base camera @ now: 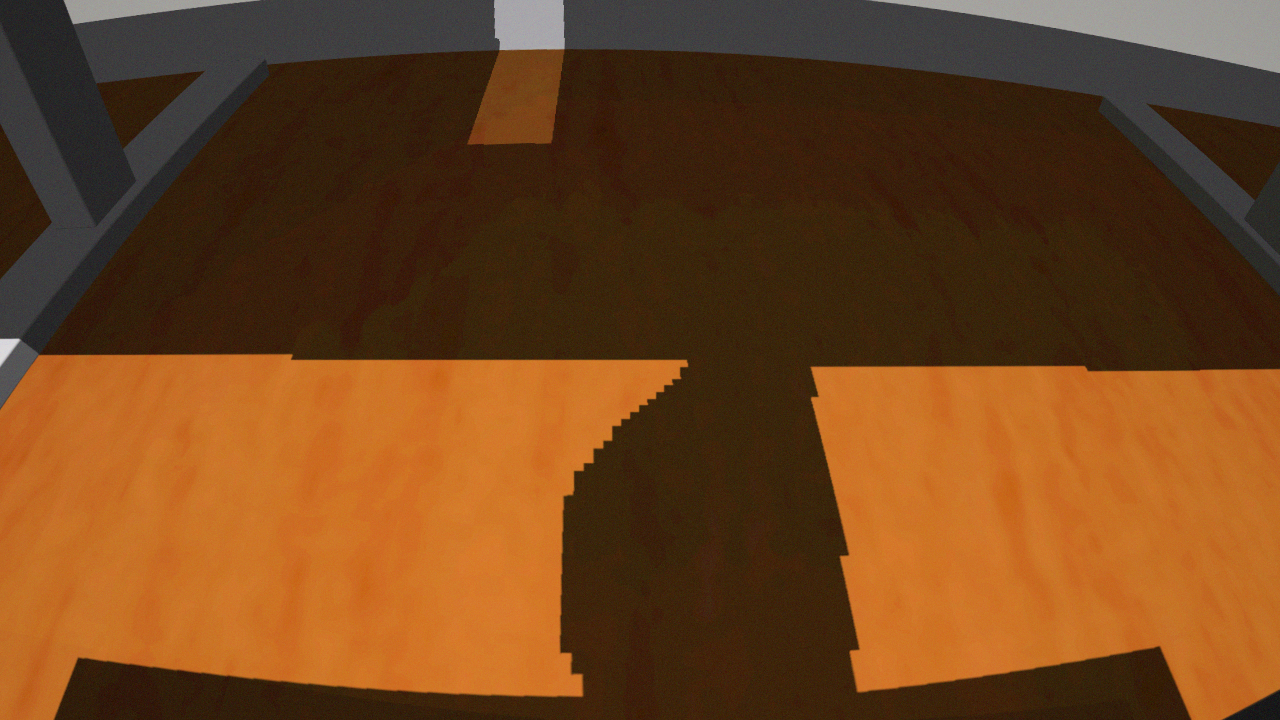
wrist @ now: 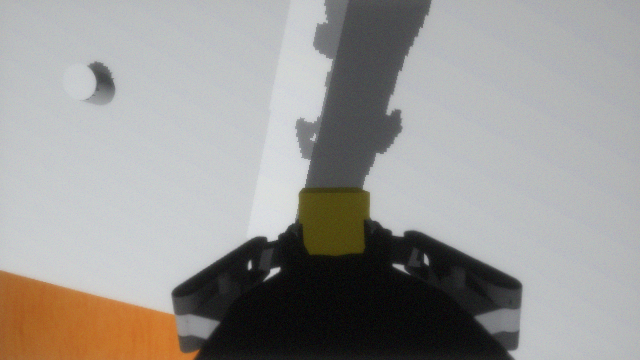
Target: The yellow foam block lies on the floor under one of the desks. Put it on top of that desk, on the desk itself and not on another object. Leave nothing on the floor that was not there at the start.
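Places are measured from the arm's base along level axes (x left, y ahead, z down), in millimetres.
Pixels of known places: gripper, fingertip midpoint: [wrist: 333, 227].
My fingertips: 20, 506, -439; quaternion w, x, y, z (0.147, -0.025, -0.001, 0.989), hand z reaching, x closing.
For each thing: its top centre in the pictures, then the offset to it from my fingertips, as dx, dy, dz. Level surfaces: height alone.
- yellow foam block, middle of its top: [wrist: 334, 247] -2, -10, -19
- white desk top, its level: dz +115
- small white round object, middle of its top: [wrist: 79, 81] +384, +88, +91
- Orange wooden floor, its level: dz +835
The yellow foam block [wrist: 334, 222] is between the fingertips of my gripper [wrist: 333, 227] in the wrist view. The gripper is shut on it. Block and gripper are over a white desk top [wrist: 500, 125]. A grey shadow of the arm and gripper falls on the desk top and runs up to the block. The height of the block above the desk top is hard to tell. The gripper and the block do not show in the base camera view.
A small white round object [wrist: 80, 81] stands on the white surface at the upper left. Orange wooden floor [base camera: 358, 519] [wrist: 75, 315] shows beyond the desk edge. In the base camera view, dark grey desk legs and bars [base camera: 152, 152] stand left and right over shadowed floor.
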